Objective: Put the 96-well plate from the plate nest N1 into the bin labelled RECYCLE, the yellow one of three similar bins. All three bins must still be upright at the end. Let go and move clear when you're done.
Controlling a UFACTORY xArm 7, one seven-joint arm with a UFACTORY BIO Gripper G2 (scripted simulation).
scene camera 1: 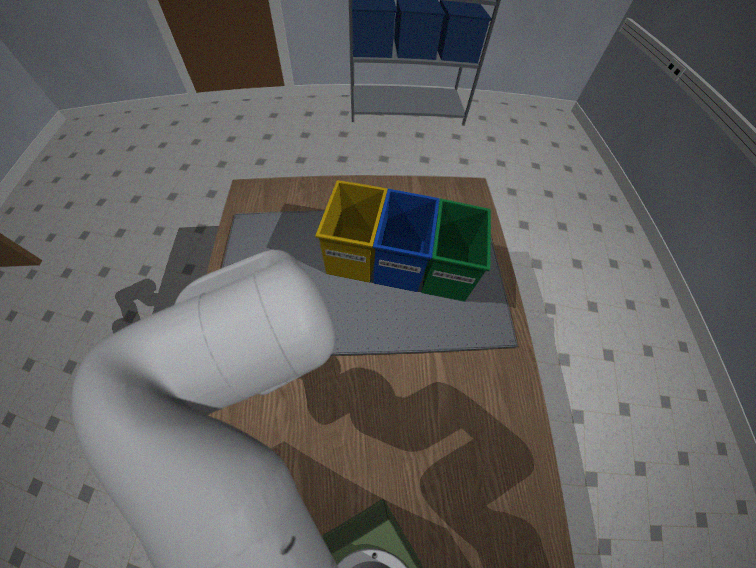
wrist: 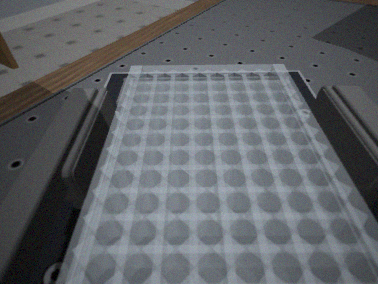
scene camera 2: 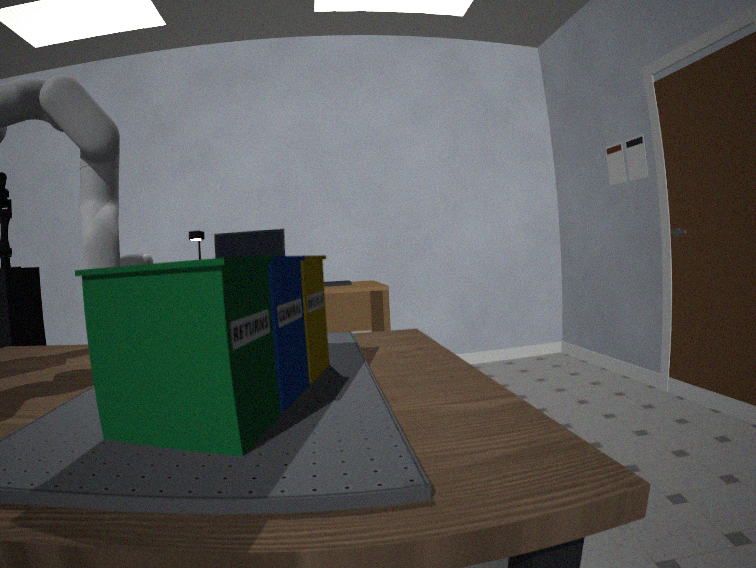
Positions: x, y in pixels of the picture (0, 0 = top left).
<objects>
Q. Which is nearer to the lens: the blue bin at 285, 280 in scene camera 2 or the yellow recycle bin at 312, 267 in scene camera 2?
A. The blue bin.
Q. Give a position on a green returns bin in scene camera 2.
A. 182, 354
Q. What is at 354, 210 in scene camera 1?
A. A yellow recycle bin.
</objects>
